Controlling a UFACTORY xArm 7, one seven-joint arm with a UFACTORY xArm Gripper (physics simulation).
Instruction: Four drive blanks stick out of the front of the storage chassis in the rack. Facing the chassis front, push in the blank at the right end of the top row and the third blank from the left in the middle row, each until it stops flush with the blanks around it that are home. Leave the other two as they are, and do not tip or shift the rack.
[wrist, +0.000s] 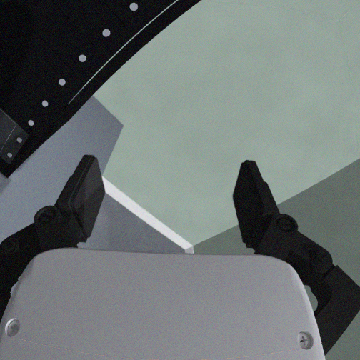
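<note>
My gripper (168, 175) is open, its two black fingers wide apart with nothing between them. A black rack part (75, 35) with a line of pale round holes crosses the upper left of the wrist view, beyond the left finger. A smaller dark piece (11, 142) with two pale holes shows at the left edge. The drive blanks and the chassis front cannot be made out in this view, so how far any blank sticks out cannot be told.
A blue-grey surface (65, 145) with a white edge strip (147, 215) lies below the rack part, behind the left finger. Pale green floor (210, 90) fills the middle and upper right. A darker green area (325, 215) is at the right.
</note>
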